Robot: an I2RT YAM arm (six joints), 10 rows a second.
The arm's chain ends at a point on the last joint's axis. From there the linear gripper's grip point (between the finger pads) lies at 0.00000 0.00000 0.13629 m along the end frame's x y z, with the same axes.
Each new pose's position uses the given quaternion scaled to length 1; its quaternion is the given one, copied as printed.
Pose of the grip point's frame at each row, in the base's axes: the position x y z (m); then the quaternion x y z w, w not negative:
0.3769 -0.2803 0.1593 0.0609 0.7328 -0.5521 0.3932
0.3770 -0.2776 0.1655 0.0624 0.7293 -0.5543 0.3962
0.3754 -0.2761 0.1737 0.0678 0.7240 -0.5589 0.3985
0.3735 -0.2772 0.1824 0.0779 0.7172 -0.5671 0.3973
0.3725 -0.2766 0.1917 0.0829 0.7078 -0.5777 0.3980
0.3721 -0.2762 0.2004 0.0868 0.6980 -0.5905 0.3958
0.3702 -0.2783 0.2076 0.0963 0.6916 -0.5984 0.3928
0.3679 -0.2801 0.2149 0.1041 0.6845 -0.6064 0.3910
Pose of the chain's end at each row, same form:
0.3075 -0.1635 0.1704 0.0609 0.7328 -0.5521 0.3932
0.3077 -0.1607 0.1753 0.0624 0.7293 -0.5543 0.3962
0.3071 -0.1584 0.1816 0.0678 0.7240 -0.5589 0.3985
0.3079 -0.1579 0.1880 0.0779 0.7172 -0.5671 0.3973
0.3088 -0.1561 0.1938 0.0829 0.7078 -0.5777 0.3980
0.3108 -0.1545 0.1990 0.0868 0.6980 -0.5905 0.3958
0.3119 -0.1552 0.2042 0.0963 0.6916 -0.5984 0.3928
0.3122 -0.1559 0.2093 0.1041 0.6845 -0.6064 0.3910

